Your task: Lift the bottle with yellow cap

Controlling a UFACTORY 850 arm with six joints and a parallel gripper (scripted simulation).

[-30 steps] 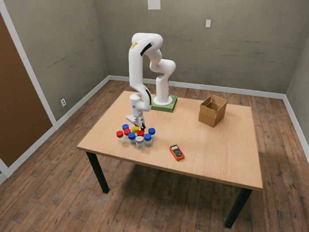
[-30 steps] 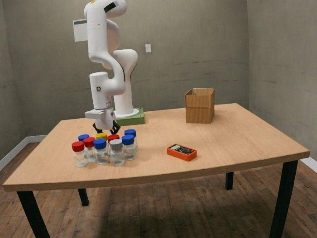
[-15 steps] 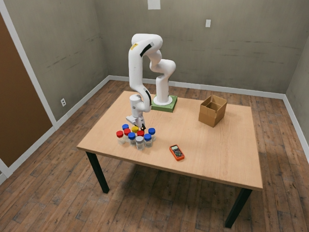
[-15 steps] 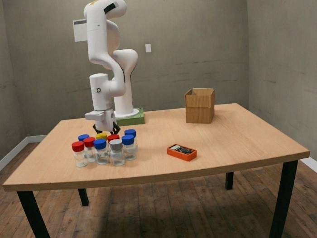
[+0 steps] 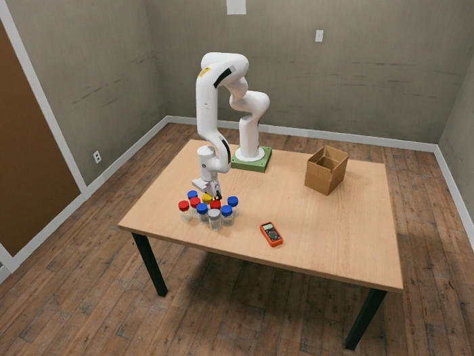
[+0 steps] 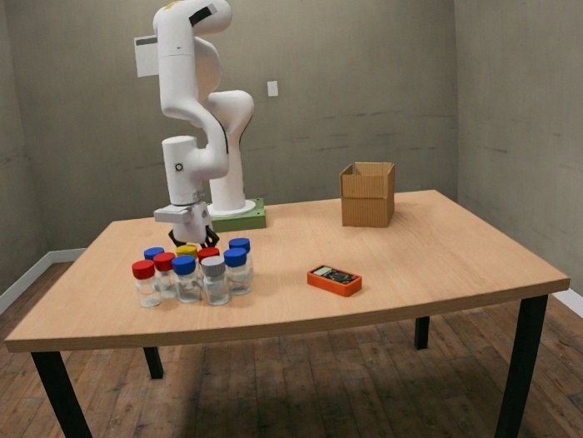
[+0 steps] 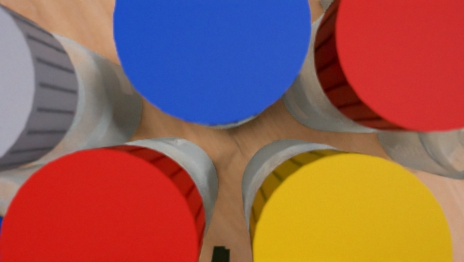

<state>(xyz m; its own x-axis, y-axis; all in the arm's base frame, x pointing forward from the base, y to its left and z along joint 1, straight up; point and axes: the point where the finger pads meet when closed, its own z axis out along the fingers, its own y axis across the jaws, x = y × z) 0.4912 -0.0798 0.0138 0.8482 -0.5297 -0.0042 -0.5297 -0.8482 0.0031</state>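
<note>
Right now the yellow-capped bottle is 30 mm ahead of my hand, 20 mm to the right of it and 10 mm below it. From my hand the other things lie so: orange multimeter: 330 mm to the left, 120 mm ahead, 50 mm below; grey-capped bottle: 130 mm ahead, 50 mm to the left, 10 mm below.
</note>
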